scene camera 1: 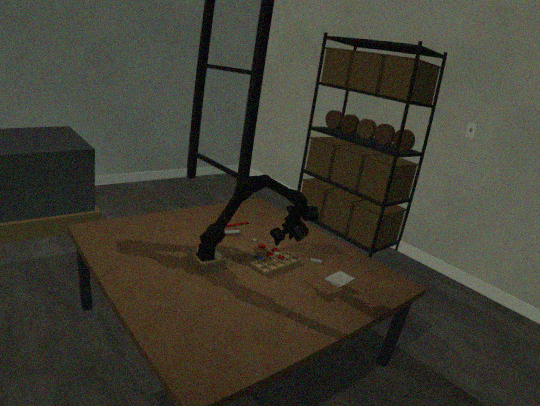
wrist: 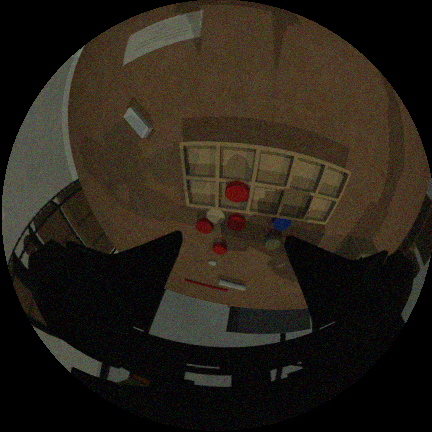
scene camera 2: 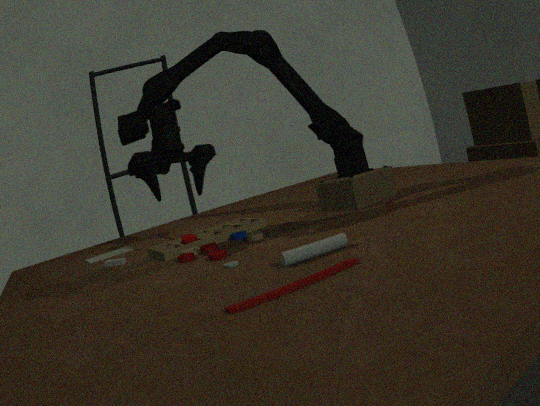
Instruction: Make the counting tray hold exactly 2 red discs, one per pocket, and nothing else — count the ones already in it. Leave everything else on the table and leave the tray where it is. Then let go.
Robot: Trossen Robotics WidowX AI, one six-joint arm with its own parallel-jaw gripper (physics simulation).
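The tan tray point(scene camera 1: 270, 273) point(scene camera 2: 161, 252) point(wrist: 218, 162) has two rows of pockets. A red disc point(scene camera 1: 281, 257) point(scene camera 2: 189, 238) point(wrist: 237, 191) lies in the near-row pocket second from the left in the wrist view. Outside the tray, a red disc point(scene camera 2: 208, 247) point(wrist: 236, 222) lies close to its edge, another red disc point(scene camera 2: 186, 257) point(wrist: 204, 226) is left of that, and a third red disc point(scene camera 2: 217, 255) point(wrist: 220, 248) lies farther off. My gripper point(scene camera 1: 289, 240) point(scene camera 2: 180, 197) point(wrist: 234, 238) is open and empty, raised well above the tray and discs.
A blue disc point(scene camera 2: 239, 235) point(wrist: 281, 223) and cream discs point(wrist: 215, 216) point(wrist: 272, 243) lie beside the tray. A white cylinder point(scene camera 2: 315, 249), a red stick point(scene camera 2: 292, 286), a small white piece point(scene camera 2: 231, 264), a white block point(wrist: 137, 122) and a pale sheet point(scene camera 1: 340, 278) lie around.
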